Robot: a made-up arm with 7 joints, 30 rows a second.
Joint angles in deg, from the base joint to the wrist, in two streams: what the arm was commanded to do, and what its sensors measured. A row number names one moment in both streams.
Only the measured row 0 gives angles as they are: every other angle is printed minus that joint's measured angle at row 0.
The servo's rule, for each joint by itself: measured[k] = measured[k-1] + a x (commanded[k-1-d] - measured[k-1]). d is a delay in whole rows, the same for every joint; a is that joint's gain. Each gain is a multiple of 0.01, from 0.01 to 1. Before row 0 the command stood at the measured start. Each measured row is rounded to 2 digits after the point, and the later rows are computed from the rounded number. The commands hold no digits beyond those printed.
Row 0, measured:
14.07, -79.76, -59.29, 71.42, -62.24, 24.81, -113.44
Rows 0 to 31, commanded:
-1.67, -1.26, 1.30, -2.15, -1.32, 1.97, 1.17
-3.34, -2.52, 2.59, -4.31, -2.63, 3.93, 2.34
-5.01, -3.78, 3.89, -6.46, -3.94, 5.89, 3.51
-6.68, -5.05, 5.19, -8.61, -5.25, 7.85, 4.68
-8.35, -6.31, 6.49, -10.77, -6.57, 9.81, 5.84
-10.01, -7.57, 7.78, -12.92, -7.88, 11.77, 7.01
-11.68, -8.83, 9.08, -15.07, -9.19, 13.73, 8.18
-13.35, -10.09, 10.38, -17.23, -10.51, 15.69, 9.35
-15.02, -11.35, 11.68, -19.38, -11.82, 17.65, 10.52
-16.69, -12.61, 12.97, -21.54, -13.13, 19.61, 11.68
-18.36, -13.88, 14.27, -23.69, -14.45, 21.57, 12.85
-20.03, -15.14, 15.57, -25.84, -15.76, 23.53, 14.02
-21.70, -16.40, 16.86, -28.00, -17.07, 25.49, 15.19
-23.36, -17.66, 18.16, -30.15, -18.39, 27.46, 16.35
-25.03, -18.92, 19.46, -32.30, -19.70, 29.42, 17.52
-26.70, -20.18, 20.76, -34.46, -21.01, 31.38, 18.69
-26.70, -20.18, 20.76, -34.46, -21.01, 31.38, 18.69
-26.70, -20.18, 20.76, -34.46, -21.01, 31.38, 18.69
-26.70, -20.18, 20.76, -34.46, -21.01, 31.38, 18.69
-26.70, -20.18, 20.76, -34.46, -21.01, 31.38, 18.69
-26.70, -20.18, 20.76, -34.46, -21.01, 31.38, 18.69
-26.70, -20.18, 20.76, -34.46, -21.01, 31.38, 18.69
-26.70, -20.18, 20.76, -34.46, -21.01, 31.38, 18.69
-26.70, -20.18, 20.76, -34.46, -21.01, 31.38, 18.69
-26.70, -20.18, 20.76, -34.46, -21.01, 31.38, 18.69
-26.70, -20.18, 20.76, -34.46, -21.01, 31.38, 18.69
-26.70, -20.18, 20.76, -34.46, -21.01, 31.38, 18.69
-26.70, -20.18, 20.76, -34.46, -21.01, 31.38, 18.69
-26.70, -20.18, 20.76, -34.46, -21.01, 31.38, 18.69
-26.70, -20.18, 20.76, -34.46, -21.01, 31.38, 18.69
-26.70, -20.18, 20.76, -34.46, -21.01, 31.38, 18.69
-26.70, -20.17, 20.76, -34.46, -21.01, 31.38, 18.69
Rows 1 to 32, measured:
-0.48, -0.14, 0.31, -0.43, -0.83, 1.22, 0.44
-1.31, -0.40, 0.86, -1.21, -1.96, 2.90, 1.16
-2.38, -0.77, 1.59, -2.26, -3.21, 4.75, 2.05
-3.63, -1.24, 2.45, -3.53, -4.50, 6.67, 3.05
-5.00, -1.80, 3.42, -4.98, -5.80, 8.62, 4.11
-6.45, -2.43, 4.47, -6.57, -7.11, 10.57, 5.21
-7.97, -3.13, 5.58, -8.27, -8.42, 12.53, 6.34
-9.53, -3.90, 6.73, -10.06, -9.74, 14.49, 7.48
-11.12, -4.72, 7.92, -11.92, -11.05, 16.45, 8.64
-12.74, -5.59, 9.13, -13.84, -12.36, 18.41, 9.80
-14.37, -6.50, 10.36, -15.81, -13.68, 20.37, 10.96
-16.01, -7.45, 11.61, -17.82, -14.99, 22.33, 12.12
-17.66, -8.43, 12.87, -19.86, -16.30, 24.29, 13.29
-19.31, -9.45, 14.14, -21.92, -17.62, 26.26, 14.45
-20.97, -10.49, 15.42, -24.00, -18.93, 28.22, 15.62
-22.63, -11.56, 16.70, -26.09, -20.24, 30.18, 16.79
-23.81, -12.51, 17.67, -27.76, -20.73, 30.92, 17.51
-24.65, -13.35, 18.41, -29.10, -20.91, 31.21, 17.96
-25.24, -14.10, 18.97, -30.17, -20.97, 31.32, 18.24
-25.66, -14.77, 19.40, -31.03, -21.00, 31.36, 18.41
-25.96, -15.37, 19.73, -31.72, -21.01, 31.37, 18.52
-26.17, -15.90, 19.98, -32.27, -21.01, 31.38, 18.58
-26.32, -16.37, 20.17, -32.71, -21.01, 31.38, 18.62
-26.43, -16.79, 20.31, -33.06, -21.01, 31.38, 18.65
-26.51, -17.16, 20.42, -33.34, -21.01, 31.38, 18.67
-26.57, -17.49, 20.50, -33.56, -21.01, 31.38, 18.68
-26.61, -17.79, 20.56, -33.74, -21.01, 31.38, 18.68
-26.64, -18.05, 20.61, -33.88, -21.01, 31.38, 18.68
-26.66, -18.28, 20.65, -34.00, -21.01, 31.38, 18.68
-26.67, -18.49, 20.68, -34.09, -21.01, 31.38, 18.68
-26.68, -18.68, 20.70, -34.16, -21.01, 31.38, 18.68
-26.69, -18.84, 20.71, -34.22, -21.01, 31.38, 18.68
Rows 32 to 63, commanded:
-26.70, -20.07, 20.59, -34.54, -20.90, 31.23, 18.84
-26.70, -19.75, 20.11, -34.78, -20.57, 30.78, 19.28
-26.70, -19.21, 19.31, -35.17, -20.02, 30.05, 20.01
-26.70, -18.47, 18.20, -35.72, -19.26, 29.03, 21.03
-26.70, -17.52, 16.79, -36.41, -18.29, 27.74, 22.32
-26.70, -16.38, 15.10, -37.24, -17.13, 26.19, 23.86
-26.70, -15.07, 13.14, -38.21, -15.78, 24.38, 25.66
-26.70, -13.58, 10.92, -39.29, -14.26, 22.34, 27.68
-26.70, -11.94, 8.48, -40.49, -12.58, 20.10, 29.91
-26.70, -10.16, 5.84, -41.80, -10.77, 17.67, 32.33
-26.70, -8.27, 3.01, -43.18, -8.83, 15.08, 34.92
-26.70, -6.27, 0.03, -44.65, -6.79, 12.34, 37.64
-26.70, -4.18, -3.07, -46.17, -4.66, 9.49, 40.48
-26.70, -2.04, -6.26, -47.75, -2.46, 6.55, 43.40
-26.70, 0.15, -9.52, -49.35, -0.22, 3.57, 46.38
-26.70, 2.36, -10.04, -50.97, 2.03, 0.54, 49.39
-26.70, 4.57, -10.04, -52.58, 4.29, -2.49, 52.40
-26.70, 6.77, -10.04, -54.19, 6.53, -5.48, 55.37
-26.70, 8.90, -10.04, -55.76, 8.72, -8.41, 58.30
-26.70, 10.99, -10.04, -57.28, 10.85, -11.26, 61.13
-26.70, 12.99, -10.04, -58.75, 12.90, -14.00, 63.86
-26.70, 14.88, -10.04, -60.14, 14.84, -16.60, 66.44
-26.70, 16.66, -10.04, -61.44, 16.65, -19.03, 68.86
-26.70, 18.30, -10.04, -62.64, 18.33, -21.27, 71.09
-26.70, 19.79, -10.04, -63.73, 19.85, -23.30, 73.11
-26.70, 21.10, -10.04, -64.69, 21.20, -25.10, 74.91
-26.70, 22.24, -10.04, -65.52, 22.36, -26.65, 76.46
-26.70, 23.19, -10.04, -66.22, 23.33, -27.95, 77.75
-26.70, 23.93, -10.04, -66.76, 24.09, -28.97, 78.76
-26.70, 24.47, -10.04, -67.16, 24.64, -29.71, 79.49
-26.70, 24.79, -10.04, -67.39, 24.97, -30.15, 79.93
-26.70, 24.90, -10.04, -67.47, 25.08, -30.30, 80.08
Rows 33 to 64, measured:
-26.69, -18.98, 20.68, -34.28, -20.94, 31.29, 18.74
-26.69, -19.06, 20.54, -34.38, -20.71, 30.97, 18.95
-26.69, -19.08, 20.24, -34.54, -20.28, 30.40, 19.35
-26.69, -19.01, 19.75, -34.78, -19.64, 29.55, 19.99
-26.69, -18.85, 19.04, -35.11, -18.79, 28.43, 20.88
-26.69, -18.58, 18.09, -35.54, -17.74, 27.04, 22.01
-26.69, -18.19, 16.90, -36.07, -16.51, 25.39, 23.40
-26.69, -17.68, 15.46, -36.71, -15.09, 23.50, 25.03
-26.69, -17.05, 13.78, -37.47, -13.51, 21.39, 26.88
-26.69, -16.29, 11.87, -38.34, -11.78, 19.08, 28.95
-26.69, -15.41, 9.74, -39.31, -9.92, 16.60, 31.22
-26.69, -14.40, 7.41, -40.38, -7.95, 13.96, 33.66
-26.69, -13.28, 4.89, -41.54, -5.88, 11.19, 36.25
-26.69, -12.04, 2.21, -42.78, -3.73, 8.31, 38.97
-26.69, -10.70, -0.61, -44.09, -1.52, 5.37, 41.79
-26.69, -9.26, -2.87, -45.47, 0.72, 2.38, 44.68
-26.69, -7.74, -4.59, -46.89, 2.97, -0.64, 47.61
-26.69, -6.14, -5.90, -48.35, 5.21, -3.64, 50.56
-26.69, -4.49, -6.89, -49.83, 7.42, -6.60, 53.50
-26.69, -2.79, -7.65, -51.32, 9.58, -9.49, 56.40
-26.69, -1.05, -8.22, -52.81, 11.67, -12.29, 59.23
-26.69, 0.70, -8.66, -54.28, 13.67, -14.96, 61.97
-26.69, 2.46, -8.99, -55.71, 15.55, -17.48, 64.59
-26.69, 4.20, -9.24, -57.10, 17.30, -19.83, 67.06
-26.69, 5.91, -9.43, -58.43, 18.91, -21.98, 69.36
-26.69, 7.58, -9.58, -59.68, 20.35, -23.91, 71.47
-26.69, 9.19, -9.69, -60.85, 21.62, -25.61, 73.37
-26.69, 10.73, -9.77, -61.92, 22.70, -27.06, 75.03
-26.69, 12.18, -9.83, -62.89, 23.58, -28.24, 76.45
-26.69, 13.53, -9.88, -63.74, 24.25, -29.15, 77.61
-26.69, 14.77, -9.92, -64.47, 24.70, -29.77, 78.49
-26.69, 15.88, -9.95, -65.07, 24.94, -30.10, 79.09

